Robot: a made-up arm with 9 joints. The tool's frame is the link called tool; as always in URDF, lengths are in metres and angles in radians.
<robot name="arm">
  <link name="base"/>
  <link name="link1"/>
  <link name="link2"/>
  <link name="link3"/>
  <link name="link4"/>
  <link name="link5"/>
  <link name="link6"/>
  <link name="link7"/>
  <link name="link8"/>
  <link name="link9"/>
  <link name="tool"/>
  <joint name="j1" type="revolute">
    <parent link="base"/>
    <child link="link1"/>
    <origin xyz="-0.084 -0.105 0.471" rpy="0 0 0"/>
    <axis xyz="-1 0 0"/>
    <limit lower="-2.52" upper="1.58" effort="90" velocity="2.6"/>
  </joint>
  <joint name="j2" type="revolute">
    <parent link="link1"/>
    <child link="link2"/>
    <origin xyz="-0.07 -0.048 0.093" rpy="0 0 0"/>
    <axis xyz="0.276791 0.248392 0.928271"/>
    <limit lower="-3.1" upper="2.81" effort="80" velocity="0.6"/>
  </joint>
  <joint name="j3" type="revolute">
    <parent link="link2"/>
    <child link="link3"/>
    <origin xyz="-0.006 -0.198 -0.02" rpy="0 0 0"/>
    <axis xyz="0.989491 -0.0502 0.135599"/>
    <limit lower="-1.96" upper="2.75" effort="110" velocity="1.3"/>
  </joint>
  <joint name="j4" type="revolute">
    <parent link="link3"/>
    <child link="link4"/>
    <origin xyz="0.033 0.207 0.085" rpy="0 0 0"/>
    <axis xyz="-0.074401 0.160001 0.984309"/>
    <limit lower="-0.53" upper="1.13" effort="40" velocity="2.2"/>
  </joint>
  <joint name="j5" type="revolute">
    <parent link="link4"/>
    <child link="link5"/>
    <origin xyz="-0.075 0.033 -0.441" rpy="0 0 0"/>
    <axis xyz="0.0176 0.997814 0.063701"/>
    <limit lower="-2.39" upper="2.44" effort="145" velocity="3"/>
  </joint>
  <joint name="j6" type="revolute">
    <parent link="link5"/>
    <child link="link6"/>
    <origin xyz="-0.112 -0.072 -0.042" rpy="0 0 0"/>
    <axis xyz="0 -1 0"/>
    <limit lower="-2.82" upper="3.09" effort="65" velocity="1.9"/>
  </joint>
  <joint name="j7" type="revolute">
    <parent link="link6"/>
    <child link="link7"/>
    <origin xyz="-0.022 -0.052 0.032" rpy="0 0 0"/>
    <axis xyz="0 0 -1"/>
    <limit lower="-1.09" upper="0.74" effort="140" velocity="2.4"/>
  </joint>
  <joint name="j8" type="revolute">
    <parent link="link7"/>
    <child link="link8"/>
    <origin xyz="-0.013 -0.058 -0.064" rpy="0 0 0"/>
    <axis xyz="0 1 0"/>
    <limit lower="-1.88" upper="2.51" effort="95" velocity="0.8"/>
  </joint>
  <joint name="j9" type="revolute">
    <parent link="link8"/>
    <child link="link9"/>
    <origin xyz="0.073 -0.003 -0.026" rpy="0 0 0"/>
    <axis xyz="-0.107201 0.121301 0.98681"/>
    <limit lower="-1.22" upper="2.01" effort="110" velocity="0.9"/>
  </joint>
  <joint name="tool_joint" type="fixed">
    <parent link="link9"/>
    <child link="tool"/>
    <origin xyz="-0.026 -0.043 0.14" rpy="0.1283 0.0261 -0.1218"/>
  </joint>
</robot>
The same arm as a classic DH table. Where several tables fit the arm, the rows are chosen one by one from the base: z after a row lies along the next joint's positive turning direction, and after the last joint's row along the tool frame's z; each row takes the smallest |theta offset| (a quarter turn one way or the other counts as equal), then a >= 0, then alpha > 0; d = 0 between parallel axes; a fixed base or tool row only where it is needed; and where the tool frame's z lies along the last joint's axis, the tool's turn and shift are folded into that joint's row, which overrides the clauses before.
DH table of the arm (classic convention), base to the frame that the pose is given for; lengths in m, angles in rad. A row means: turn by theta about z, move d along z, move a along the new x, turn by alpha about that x. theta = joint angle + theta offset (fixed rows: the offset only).
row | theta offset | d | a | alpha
base (fixed) | -1.5708 | 0.471 | 0.105 | 1.5708
j1 | 0.2615 | 0.1763 | 0.0704 | -1.8512
j2 | -0.0907 | -0.0017 | 0.1841 | -1.1731
j3 | 0.1314 | 0.0611 | -0.1932 | 1.519
j4 | -1.5343 | -0.3329 | 0.1103 | 1.3479
j5 | 0.3494 | -0.9618 | 0.0968 | -3.0755
j6 | 0.2696 | -0.9376 | 0.022 | -1.5708
j7 | 0 | 0.032 | 0.013 | -1.5708
j8 | -0.1082 | -0.0569 | -0.0698 | -1.4492
j9 | 0.4404 | -0.0718 | 0.0352 | -0.2784
tool (fixed) | 2.5779 | 0.1805 | 0 | 0
Joint limits (rad, base to tool): -2.52..1.58 -3.1..2.81 -1.96..2.75 -0.53..1.13 -2.39..2.44 -2.82..3.09 -1.09..0.74 -1.88..2.51 -1.22..2.01

